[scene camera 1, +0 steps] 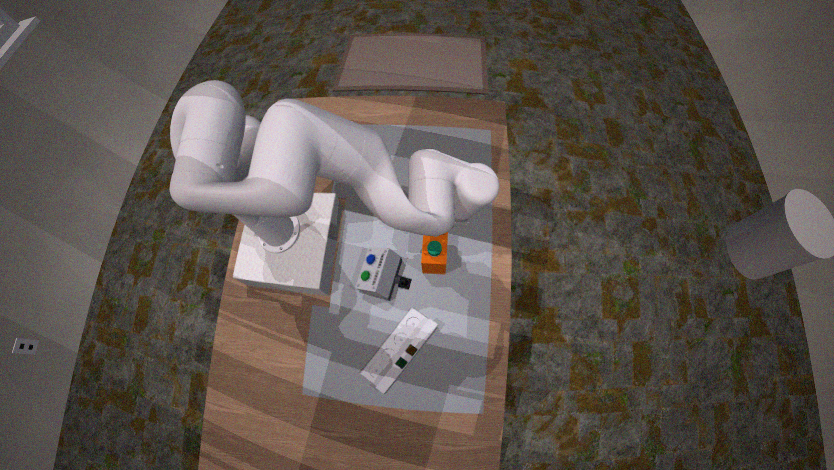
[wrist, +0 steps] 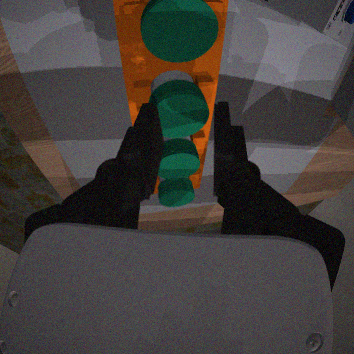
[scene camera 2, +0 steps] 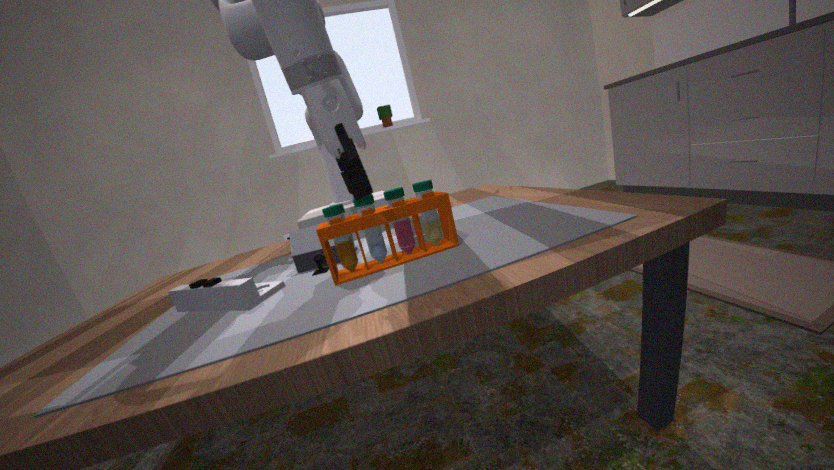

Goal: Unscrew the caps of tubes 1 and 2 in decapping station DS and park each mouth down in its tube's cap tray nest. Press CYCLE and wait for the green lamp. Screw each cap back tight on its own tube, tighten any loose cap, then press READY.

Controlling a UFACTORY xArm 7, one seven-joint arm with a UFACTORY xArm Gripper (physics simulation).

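Pixels of known places: gripper, between the fingertips: (wrist: 186,123) (scene camera 2: 361,193); arm's base, origin of its link: (scene camera 1: 279,231) (scene camera 2: 350,202).
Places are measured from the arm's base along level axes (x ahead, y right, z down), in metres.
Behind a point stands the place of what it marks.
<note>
An orange rack (scene camera 1: 433,268) @(y 0.009, x 0.424, z 0.035 m) (scene camera 2: 448,220) @(y -0.206, x 0.416, z 0.040 m) (wrist: 132,45) @(y -0.043, x 0.441, z -0.008 m) holds tubes with green caps in a row. In scene camera 2 the caps (scene camera 2: 333,211) @(y -0.026, x 0.438, z -0.027 m) (scene camera 2: 393,192) @(y -0.126, x 0.425, z -0.031 m) (scene camera 2: 423,186) @(y -0.177, x 0.418, z -0.028 m) sit on upright tubes holding amber, pale blue, pink and yellow contents. My gripper (scene camera 2: 363,195) @(y -0.074, x 0.411, z -0.042 m) (wrist: 186,123) @(y -0.074, x 0.411, z -0.042 m) is partly open, fingers pointing down at the row. In the wrist view its fingertips stand on either side of the second cap (wrist: 180,112) @(y -0.071, x 0.414, z -0.037 m) from the top, with gaps; contact is not visible. The nearest cap (wrist: 179,27) @(y -0.022, x 0.422, z -0.034 m) is ahead of the fingers. In scene camera 1 the arm hides the gripper.
A grey box (scene camera 1: 385,283) @(y 0.072, x 0.316, z 0.026 m) (scene camera 2: 303,246) @(y 0.076, x 0.322, z 0.036 m) with blue (scene camera 1: 371,258) @(y 0.018, x 0.269, z 0.015 m) and green (scene camera 1: 365,275) @(y 0.064, x 0.264, z 0.015 m) buttons has a black fitting (scene camera 1: 403,283) @(y 0.050, x 0.352, z 0.086 m) on its side. A white tray (scene camera 1: 421,319) @(y 0.136, x 0.418, z 0.076 m) (scene camera 2: 213,298) @(y 0.220, x 0.427, z 0.062 m) with ring marks and small dark squares lies beyond. The arm's white base block (scene camera 1: 309,256) @(y 0.050, x 0.110, z 0.000 m) stands near the box.
</note>
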